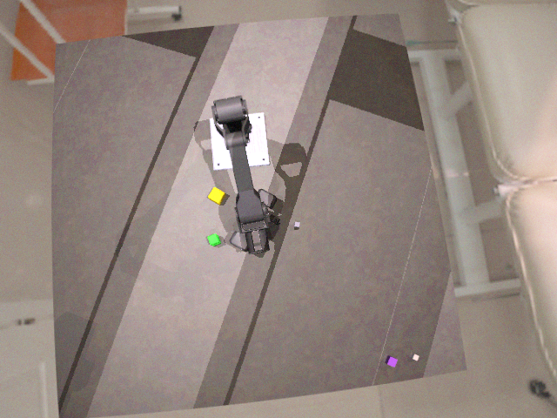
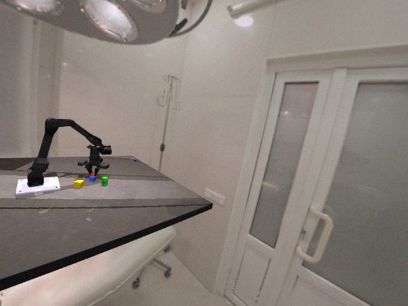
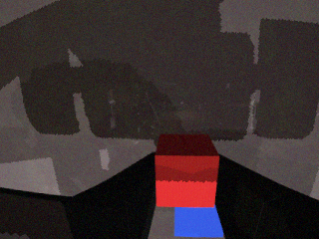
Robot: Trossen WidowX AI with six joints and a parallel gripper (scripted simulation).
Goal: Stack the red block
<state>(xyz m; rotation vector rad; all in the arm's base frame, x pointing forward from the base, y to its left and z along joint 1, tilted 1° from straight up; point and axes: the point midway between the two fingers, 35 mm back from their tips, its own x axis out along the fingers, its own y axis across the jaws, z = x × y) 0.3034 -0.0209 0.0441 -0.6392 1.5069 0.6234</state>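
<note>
The blue block is 30 mm to the right of my gripper tip, 20 mm behind it and 10 mm below it. From my gripper tip the other things lie so: green block: 140 mm to the right, 20 mm ahead, 20 mm above; yellow block: 120 mm behind, 100 mm to the right; red block: 10 mm above.
</note>
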